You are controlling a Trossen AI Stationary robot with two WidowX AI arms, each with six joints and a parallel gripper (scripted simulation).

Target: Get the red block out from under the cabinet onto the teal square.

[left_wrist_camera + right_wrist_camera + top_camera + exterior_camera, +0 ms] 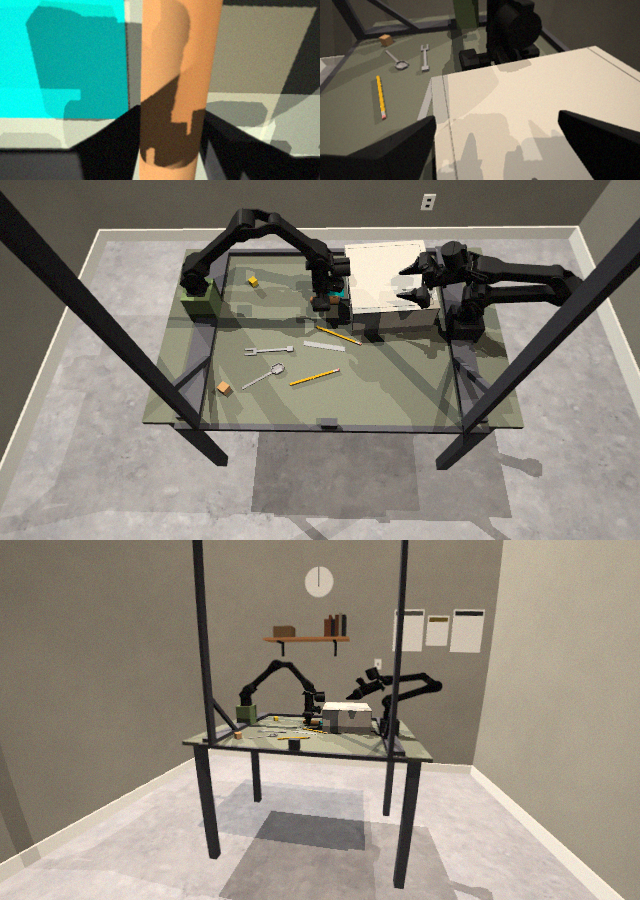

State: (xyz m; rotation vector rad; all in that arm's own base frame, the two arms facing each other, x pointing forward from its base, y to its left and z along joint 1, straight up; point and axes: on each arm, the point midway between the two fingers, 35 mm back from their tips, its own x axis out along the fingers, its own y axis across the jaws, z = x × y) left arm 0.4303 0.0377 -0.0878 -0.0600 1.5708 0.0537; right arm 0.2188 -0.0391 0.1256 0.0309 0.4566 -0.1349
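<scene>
Now: the teal square 80 mm ahead of my left hand, 30 mm to the right of it and 40 mm below it. Also, from my left hand: grey bar: 190 mm behind, 30 mm to the right, 40 mm below; white cabinet: 40 mm ahead, 240 mm to the right, 40 mm above; red block: 100 mm ahead, 200 mm to the right, 20 mm below.
</scene>
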